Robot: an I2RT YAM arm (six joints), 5 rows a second.
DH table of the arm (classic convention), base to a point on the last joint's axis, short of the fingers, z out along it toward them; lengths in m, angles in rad. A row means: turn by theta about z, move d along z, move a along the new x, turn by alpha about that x. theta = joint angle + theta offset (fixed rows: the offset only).
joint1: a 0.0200, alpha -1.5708, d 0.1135, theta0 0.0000
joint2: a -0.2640, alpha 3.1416, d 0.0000, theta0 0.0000
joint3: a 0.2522, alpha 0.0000, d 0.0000, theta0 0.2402
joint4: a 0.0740, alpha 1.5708, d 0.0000, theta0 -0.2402
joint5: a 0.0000, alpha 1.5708, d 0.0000, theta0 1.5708
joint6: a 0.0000, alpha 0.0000, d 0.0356, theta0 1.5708
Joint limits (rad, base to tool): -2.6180..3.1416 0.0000..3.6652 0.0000..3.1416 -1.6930..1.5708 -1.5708..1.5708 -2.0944..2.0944
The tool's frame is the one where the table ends.
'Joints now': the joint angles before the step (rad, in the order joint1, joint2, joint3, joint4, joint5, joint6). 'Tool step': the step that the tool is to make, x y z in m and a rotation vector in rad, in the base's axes. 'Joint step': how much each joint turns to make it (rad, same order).
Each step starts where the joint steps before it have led.
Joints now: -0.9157, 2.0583, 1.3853, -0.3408, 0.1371, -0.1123
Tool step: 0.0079, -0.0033, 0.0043, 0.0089, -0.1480, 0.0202
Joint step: 0.0006, 0.0008, 0.0000, 0.0798, -0.1126, 0.0529
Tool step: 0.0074, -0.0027, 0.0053, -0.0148, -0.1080, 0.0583
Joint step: 0.0019, 0.0003, 0.0001, 0.0780, -0.0950, 0.0038
